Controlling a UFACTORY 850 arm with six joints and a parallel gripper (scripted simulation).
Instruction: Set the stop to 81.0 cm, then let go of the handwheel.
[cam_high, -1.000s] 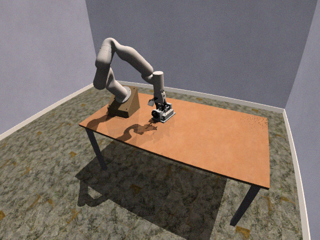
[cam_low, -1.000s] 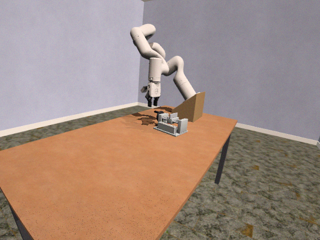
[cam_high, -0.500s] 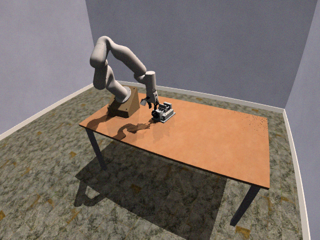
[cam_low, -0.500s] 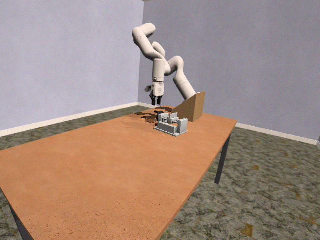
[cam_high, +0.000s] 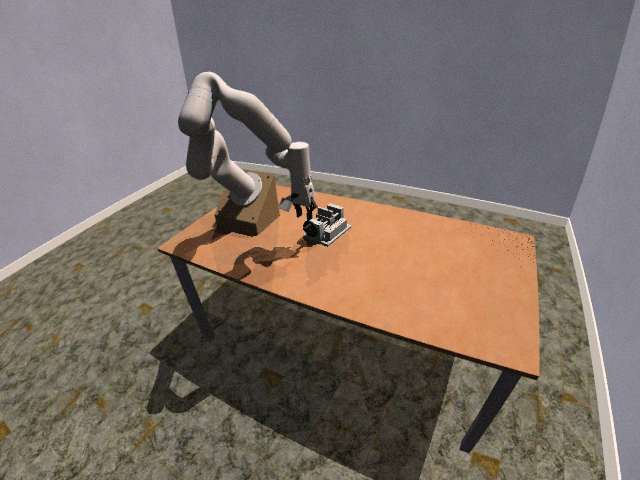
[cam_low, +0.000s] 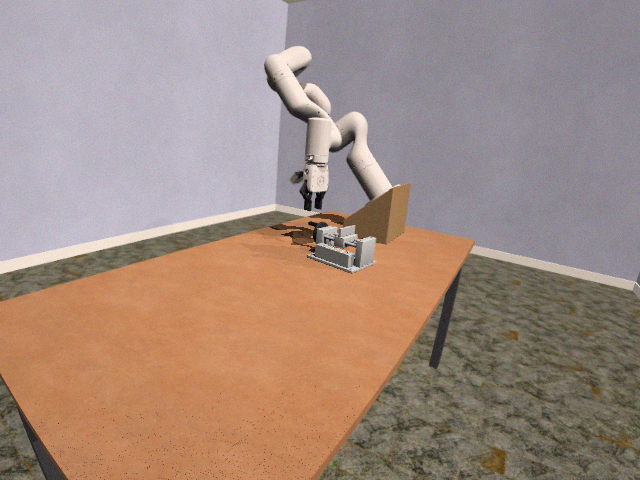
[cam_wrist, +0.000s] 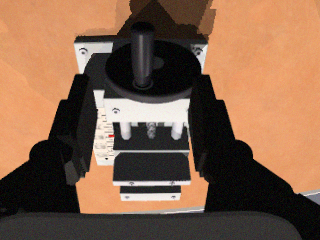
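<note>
Right now my hand is 80 mm above the handwheel and 20 mm to the right of it. Also, from my hand: grey stop fixture (160 mm to the left, 80 mm below, 20 mm ahead).
</note>
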